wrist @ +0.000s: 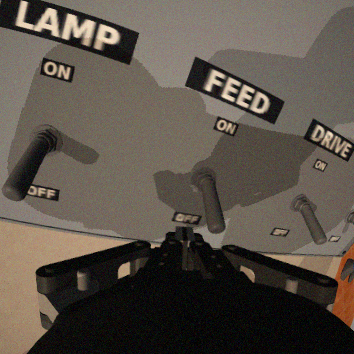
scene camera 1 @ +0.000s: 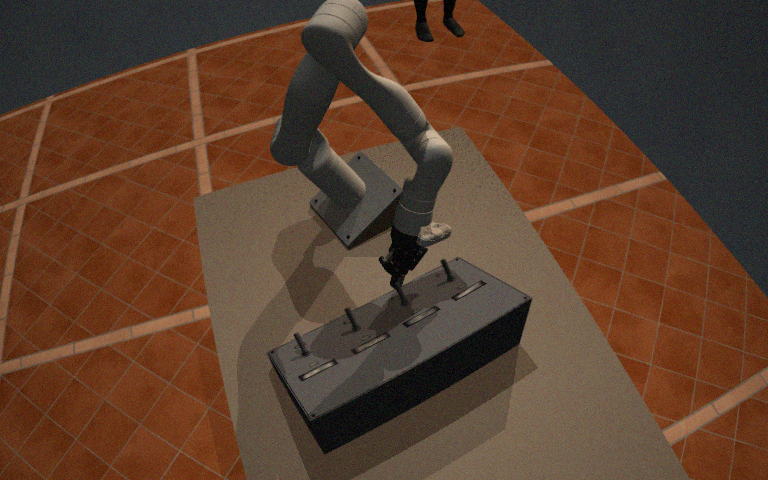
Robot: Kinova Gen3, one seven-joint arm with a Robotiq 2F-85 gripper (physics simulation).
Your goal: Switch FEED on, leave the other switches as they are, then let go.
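Places are measured from the arm's base along level axes (x ahead, y left, z up), in centimetres.
Where they show: gripper, fingertip midpoint: [wrist: 182, 237] [scene camera 1: 395, 287]; arm's base at its link origin: [scene camera 1: 350, 192].
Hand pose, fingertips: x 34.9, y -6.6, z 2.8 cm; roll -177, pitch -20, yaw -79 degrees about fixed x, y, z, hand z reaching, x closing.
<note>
Each offset is from my fingertips to the top centre of the thing. "spot": to the spot under its first point. Level surfaces: height alone.
The FEED switch @(dx +3.3, dy -0.6, dz +4.0 cm) [scene camera 1: 402, 295] [wrist: 213, 207] is a dark lever tilted toward its OFF label @(spot: dx +1.4, dy -0.6, dz -1.5 cm) [wrist: 186, 218], away from its ON label @(spot: dx +9.2, dy -0.6, dz +2.2 cm) [wrist: 226, 126]. The LAMP switch @(dx +3.1, dy +11.4, dz +4.0 cm) [scene camera 1: 447, 270] [wrist: 27, 167] and the DRIVE switch @(dx +3.6, dy -12.6, dz +4.0 cm) [scene camera 1: 352, 319] [wrist: 311, 222] also lean toward OFF. A fourth switch @(spot: dx +4.3, dy -24.6, dz +2.4 cm) [scene camera 1: 301, 344] [wrist: 351, 217] is cut off at the right edge of the wrist view; its label does not show there. My gripper [scene camera 1: 397, 283] [wrist: 182, 237] is shut and empty. Its fingertips are just below the FEED OFF label, left of the lever's tip in the wrist view. Whether they touch the lever is unclear.
The switches stand on a grey box panel @(spot: dx +18.9, dy +11.8, dz +6.9 cm) [scene camera 1: 492, 304] [wrist: 165, 30] with a slot in front of each. The box stands on a beige table @(dz -9.1 cm) [scene camera 1: 577, 396] in front of the arm's base plate [scene camera 1: 373, 175]. Dark legs [scene camera 1: 421, 22] show at the back.
</note>
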